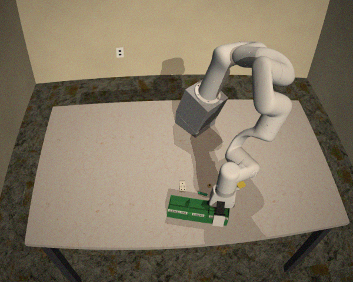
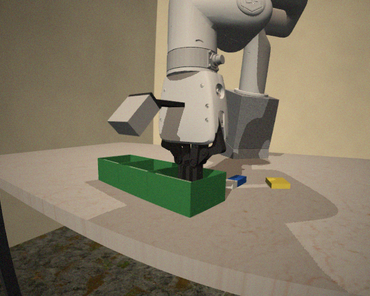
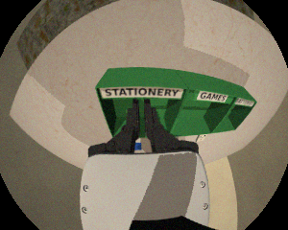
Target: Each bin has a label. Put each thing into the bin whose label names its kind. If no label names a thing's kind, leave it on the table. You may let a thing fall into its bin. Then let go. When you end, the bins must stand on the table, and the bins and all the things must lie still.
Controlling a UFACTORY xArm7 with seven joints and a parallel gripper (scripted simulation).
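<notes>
Right now the green stick is 100 mm behind my hand, 60 mm to the right of it and 30 mm below it. Also, from my hand: yellow block 170 mm behind, 100 mm to the left, 30 mm below; then brown piece 150 mm behind, 40 mm to the right, 30 mm below; then blue-and-white block 120 mm behind, 30 mm to the left, 30 mm below.
</notes>
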